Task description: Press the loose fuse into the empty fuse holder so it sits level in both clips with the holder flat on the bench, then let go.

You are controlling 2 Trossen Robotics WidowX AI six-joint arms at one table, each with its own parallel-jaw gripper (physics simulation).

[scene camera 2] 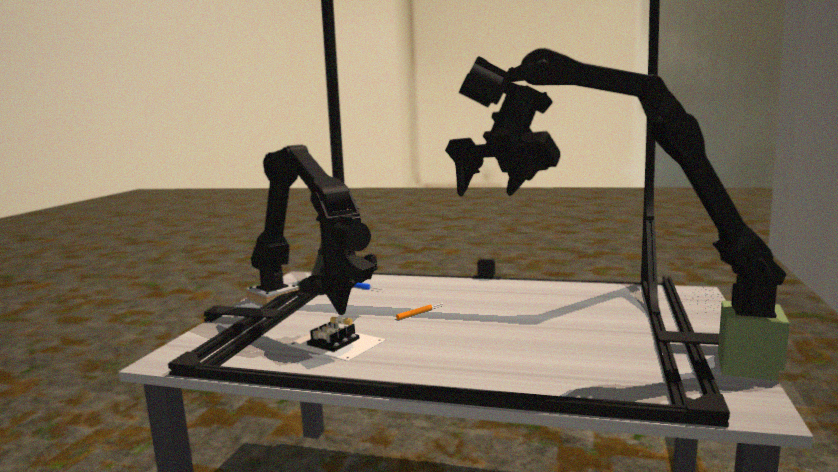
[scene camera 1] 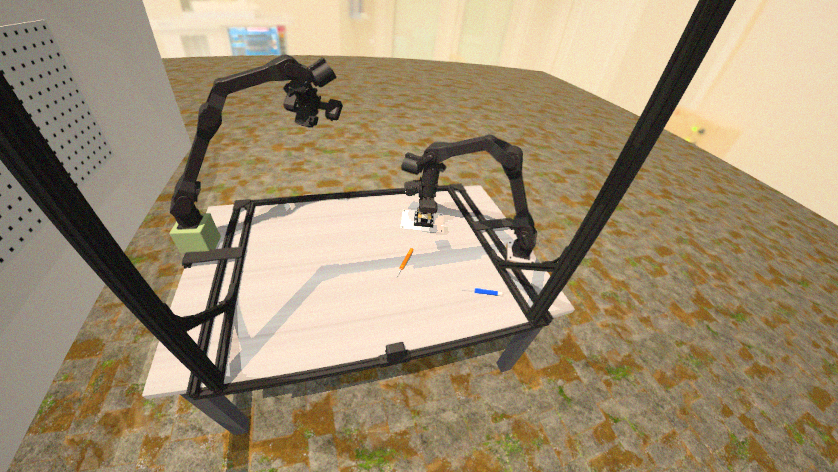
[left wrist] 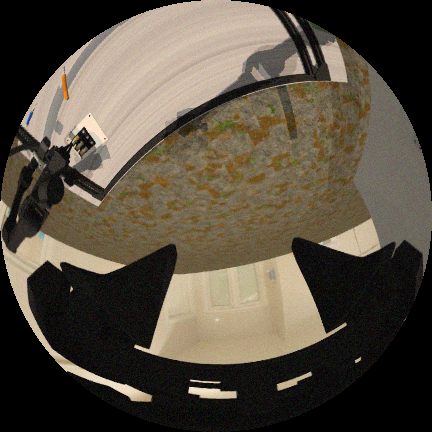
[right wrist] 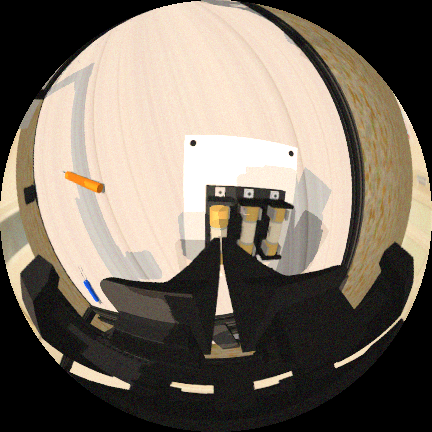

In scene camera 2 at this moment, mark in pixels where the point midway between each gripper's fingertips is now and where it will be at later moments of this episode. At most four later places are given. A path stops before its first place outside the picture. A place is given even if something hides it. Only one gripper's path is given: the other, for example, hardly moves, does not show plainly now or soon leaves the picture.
My right gripper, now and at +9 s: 341, 314; 343, 327
